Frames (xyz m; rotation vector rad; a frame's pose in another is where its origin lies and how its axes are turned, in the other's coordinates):
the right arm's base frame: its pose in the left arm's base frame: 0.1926 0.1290 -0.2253 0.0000 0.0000 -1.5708
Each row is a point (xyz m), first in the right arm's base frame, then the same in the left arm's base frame.
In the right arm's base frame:
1: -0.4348 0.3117 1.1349
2: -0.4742 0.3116 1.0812
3: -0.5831 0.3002 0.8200
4: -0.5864 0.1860 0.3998
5: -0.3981 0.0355 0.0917
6: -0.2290 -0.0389 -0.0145
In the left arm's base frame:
1: 0.5043 0.5638 0.9096
2: 0.5042 0.6032 0.8559
3: 0.4928 0.7121 0.5947
4: 0.3786 0.7154 0.1745
5: 0.2281 0.5271 -0.1336
6: 0.1537 0.3580 -0.2398

